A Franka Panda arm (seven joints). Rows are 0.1 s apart.
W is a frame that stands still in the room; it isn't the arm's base.
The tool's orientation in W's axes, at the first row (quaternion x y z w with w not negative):
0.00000, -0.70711, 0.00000, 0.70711
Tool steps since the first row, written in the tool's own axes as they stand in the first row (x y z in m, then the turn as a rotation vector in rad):
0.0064, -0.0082, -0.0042, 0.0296, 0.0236, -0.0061
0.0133, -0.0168, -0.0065, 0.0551, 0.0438, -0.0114
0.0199, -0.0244, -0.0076, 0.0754, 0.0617, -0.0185
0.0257, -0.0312, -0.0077, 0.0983, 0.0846, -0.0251
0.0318, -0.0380, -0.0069, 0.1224, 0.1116, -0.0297
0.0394, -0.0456, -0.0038, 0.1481, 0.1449, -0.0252
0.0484, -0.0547, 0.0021, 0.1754, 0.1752, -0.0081
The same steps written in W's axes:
0.0042, -0.0082, 0.0064, 0.0061, 0.0236, 0.0296
0.0065, -0.0168, 0.0133, 0.0114, 0.0438, 0.0551
0.0076, -0.0244, 0.0199, 0.0185, 0.0617, 0.0754
0.0077, -0.0312, 0.0257, 0.0251, 0.0846, 0.0983
0.0069, -0.0380, 0.0318, 0.0297, 0.1116, 0.1224
0.0038, -0.0456, 0.0394, 0.0252, 0.1449, 0.1481
-0.0021, -0.0547, 0.0484, 0.0081, 0.1752, 0.1754

